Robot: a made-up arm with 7 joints.
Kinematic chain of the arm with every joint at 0, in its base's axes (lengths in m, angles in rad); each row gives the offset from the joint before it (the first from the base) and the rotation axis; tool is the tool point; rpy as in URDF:
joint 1: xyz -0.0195 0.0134 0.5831 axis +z
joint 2: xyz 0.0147 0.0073 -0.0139 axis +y
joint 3: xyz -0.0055 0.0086 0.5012 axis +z
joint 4: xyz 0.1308 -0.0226 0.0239 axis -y
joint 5: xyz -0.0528 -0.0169 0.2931 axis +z
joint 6: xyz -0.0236 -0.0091 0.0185 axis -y
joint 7: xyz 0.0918 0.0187 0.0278 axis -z
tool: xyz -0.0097 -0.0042 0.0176 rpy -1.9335 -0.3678 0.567
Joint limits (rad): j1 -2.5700..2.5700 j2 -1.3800..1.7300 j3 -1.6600..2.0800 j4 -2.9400..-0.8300 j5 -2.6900..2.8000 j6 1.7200..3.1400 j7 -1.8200..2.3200
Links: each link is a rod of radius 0.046 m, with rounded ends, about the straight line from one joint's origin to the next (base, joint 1, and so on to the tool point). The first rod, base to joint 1, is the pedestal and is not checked.
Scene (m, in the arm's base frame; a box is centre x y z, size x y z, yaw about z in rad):
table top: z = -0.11
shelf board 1: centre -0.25 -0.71 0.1 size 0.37 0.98 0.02 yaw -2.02
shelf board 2: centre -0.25 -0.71 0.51 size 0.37 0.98 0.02 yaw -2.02
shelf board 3: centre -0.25 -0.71 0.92 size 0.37 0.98 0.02 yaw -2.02
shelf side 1: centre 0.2 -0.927 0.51 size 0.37 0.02 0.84 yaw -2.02
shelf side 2: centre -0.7 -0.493 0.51 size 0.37 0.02 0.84 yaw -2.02
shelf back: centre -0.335 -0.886 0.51 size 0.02 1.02 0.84 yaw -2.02
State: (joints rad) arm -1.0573 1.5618 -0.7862 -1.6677 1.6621 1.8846 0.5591
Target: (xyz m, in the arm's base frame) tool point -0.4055 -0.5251 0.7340
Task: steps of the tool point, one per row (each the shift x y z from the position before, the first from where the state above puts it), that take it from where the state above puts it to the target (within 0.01 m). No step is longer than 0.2 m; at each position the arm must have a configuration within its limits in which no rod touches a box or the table.
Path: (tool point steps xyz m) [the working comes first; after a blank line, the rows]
Joints at the target: -1.3416 1.1545 -1.2526 -1.8984 1.7248 1.9634 0.5533
Straight joint move there: touches shelf board 2.

1: 0.0469 0.0829 -0.0194
2: 0.0433 0.0901 -0.0005
3: 0.0374 0.0918 0.0199
4: -0.1160 -0.0228 0.1489
5: -0.1071 0.0519 0.1458
6: -0.0683 0.1131 0.1262
7: -0.0538 -0.0772 -0.0030
8: -0.0391 -0.0816 -0.0001
9: -0.0236 -0.0828 0.0031

